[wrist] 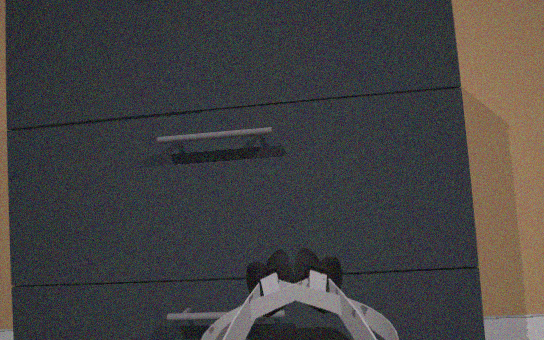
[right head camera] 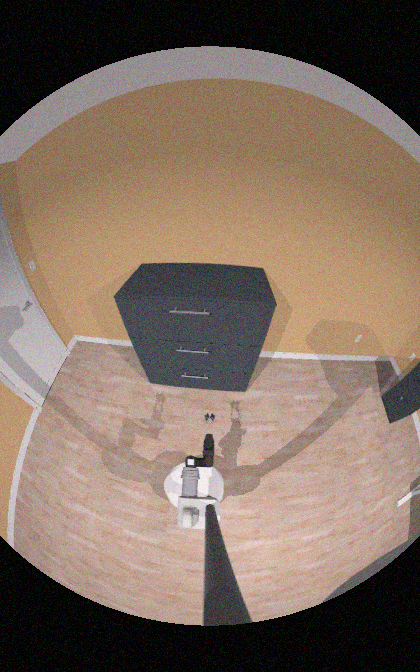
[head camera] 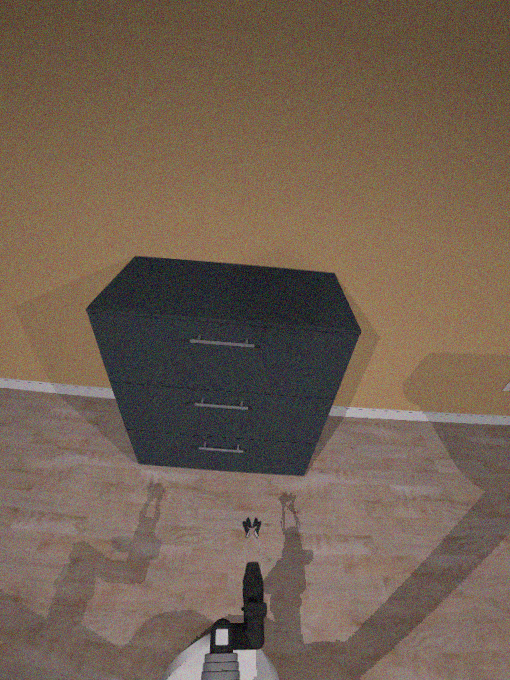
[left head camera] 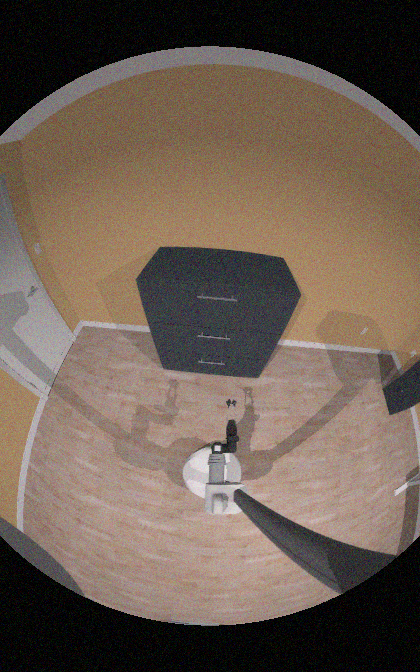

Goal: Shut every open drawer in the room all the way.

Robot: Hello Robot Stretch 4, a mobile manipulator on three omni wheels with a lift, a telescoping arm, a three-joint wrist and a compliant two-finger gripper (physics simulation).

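Places are measured from the robot's base along level axes (x down, y ahead, z right), in metres.
Pixels of known places: gripper, between the fingertips: [wrist: 293,269] [right head camera: 209,412] [head camera: 251,517] [left head camera: 230,398].
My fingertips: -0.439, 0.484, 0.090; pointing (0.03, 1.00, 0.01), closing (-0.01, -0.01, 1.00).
For each thing: its top centre in the pictures, then the offset to it from my fingertips, as dx, dy, dz. "*": a spot on its surface instead. Level surfaces: height alone.
- dark dresser, a spot on its surface: [head camera: 236,291] [right head camera: 198,279] * -0.561, +0.584, -0.086
- white door, a spot on its surface: [left head camera: 37,325] [right head camera: 32,338] * -0.124, +0.420, -1.883
- Wood floor, height of its surface: dx +0.467
A dark dresser [head camera: 236,291] [left head camera: 220,270] [right head camera: 202,280] stands against the wall ahead. Its top drawer [head camera: 164,348] [wrist: 225,55], middle drawer [head camera: 159,403] [wrist: 350,190] and bottom drawer [head camera: 159,450] [wrist: 100,310] each have a grey bar handle. All three fronts look flush, with thin dark seams between them. My gripper [head camera: 251,521] [left head camera: 231,402] [right head camera: 210,416] [wrist: 293,269] is shut and empty, its fingertips close together. It is in front of the dresser, apart from it; in the wrist view it overlaps the seam between the middle and bottom drawers and partly hides the bottom handle.
Another dark cabinet [left head camera: 404,392] [right head camera: 403,400] shows in part at the right edge, its drawer fronts unclear. A white door [left head camera: 37,325] [right head camera: 32,340] is at the left. A white foot [left head camera: 406,486] [right head camera: 407,497] shows at the lower right. Wood floor [head camera: 192,510] lies between my base and the dresser.
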